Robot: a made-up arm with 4 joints.
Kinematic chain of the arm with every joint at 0, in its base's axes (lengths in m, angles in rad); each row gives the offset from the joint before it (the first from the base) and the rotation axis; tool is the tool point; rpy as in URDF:
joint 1: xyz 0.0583 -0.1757 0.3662 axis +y
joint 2: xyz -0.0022 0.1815 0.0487 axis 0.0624 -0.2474 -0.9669
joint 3: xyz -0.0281 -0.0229 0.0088 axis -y
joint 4: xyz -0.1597 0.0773 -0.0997 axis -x
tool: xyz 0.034 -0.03 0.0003 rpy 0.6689 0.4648 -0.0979
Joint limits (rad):
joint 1: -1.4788..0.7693
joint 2: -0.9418..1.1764
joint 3: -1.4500..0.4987
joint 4: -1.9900..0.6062
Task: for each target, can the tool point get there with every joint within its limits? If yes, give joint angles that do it. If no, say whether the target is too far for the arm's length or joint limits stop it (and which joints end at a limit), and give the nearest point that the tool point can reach.
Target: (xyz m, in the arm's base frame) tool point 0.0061 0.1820 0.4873
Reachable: yes | joints 0.5141 0.9418 -1.0744 -0.7852
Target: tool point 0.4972 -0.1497 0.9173
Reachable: no: too far | nearest point 0.1206 -0.0828 0.5892 | short by 0.504 m
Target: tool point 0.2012 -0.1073 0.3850
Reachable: no: joint limits stop it (at a limit: joint 1, joint 2, joint 3) | nearest point 0.1265 -0.0651 0.2593 | short by 0.152 m
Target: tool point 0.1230 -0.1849 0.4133
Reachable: no: joint limits stop it (at a limit: joint 1, joint 2) | nearest point 0.0294 -0.1226 0.5244 | short by 0.158 m
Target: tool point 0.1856 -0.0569 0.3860
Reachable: no: joint limits stop it (at a limit: joint 2, joint 3) | nearest point 0.1771 0.0784 0.3847 | short by 0.136 m
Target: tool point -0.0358 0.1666 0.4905
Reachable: yes | joints 0.5378 0.6463 -0.9413 -1.3925
